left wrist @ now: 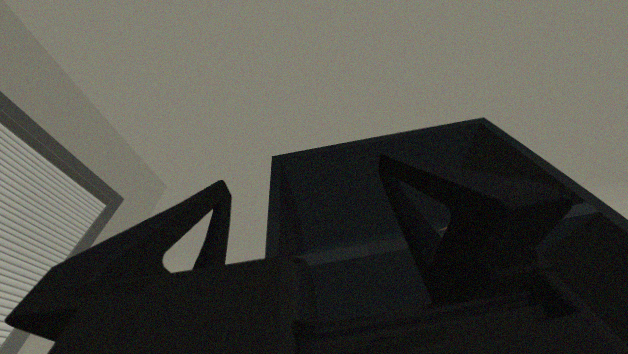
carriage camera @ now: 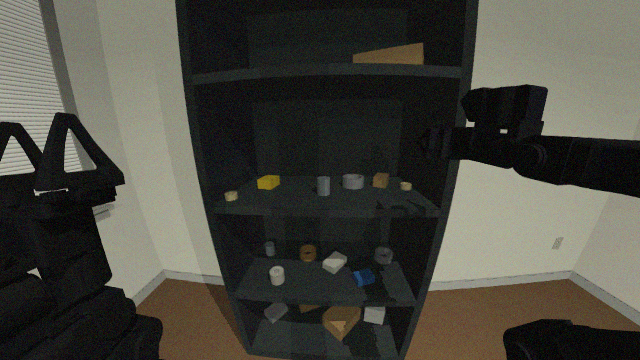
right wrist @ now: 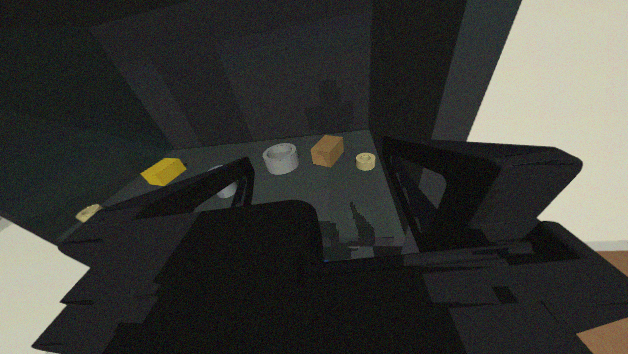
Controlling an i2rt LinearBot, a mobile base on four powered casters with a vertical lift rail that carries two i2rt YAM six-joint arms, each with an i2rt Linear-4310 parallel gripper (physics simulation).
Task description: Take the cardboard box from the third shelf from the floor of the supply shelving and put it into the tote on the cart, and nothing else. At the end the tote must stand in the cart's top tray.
Observation:
The pictures show: my left gripper, my right gripper, a brown cardboard box and a yellow block.
My left gripper is seen too in the left wrist view. My right gripper also shows in the right wrist view.

